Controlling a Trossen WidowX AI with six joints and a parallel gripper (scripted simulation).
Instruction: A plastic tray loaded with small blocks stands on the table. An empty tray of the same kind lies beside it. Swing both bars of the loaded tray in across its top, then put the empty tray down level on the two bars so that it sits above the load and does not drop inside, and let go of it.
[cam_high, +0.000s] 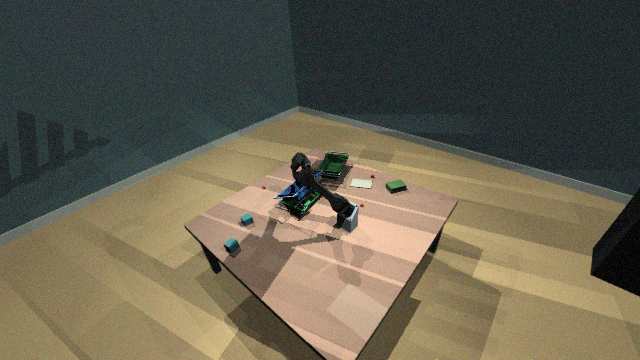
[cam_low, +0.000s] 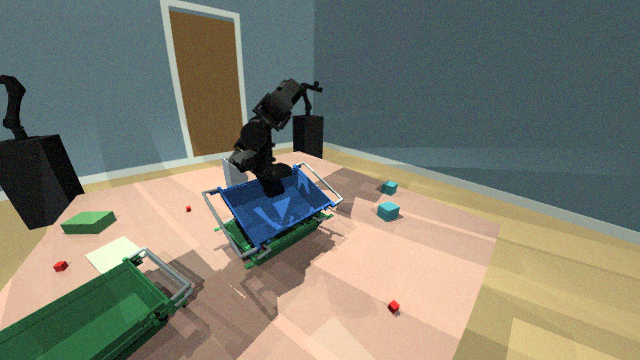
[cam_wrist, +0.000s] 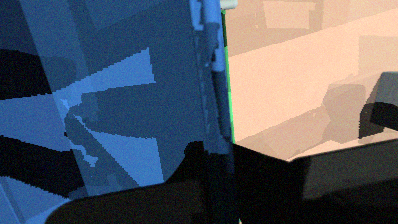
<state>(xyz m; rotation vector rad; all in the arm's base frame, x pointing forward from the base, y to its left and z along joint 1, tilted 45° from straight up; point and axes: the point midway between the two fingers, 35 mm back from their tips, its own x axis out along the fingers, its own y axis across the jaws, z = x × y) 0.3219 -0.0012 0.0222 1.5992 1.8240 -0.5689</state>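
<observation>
Now: gripper tip 8 cm short of the blue tray and 1 cm to the right of it. Also, from my gripper tip: green block: 34 cm behind, 53 cm to the right, 11 cm below; white sheet: 12 cm behind, 42 cm to the right, 13 cm below.
</observation>
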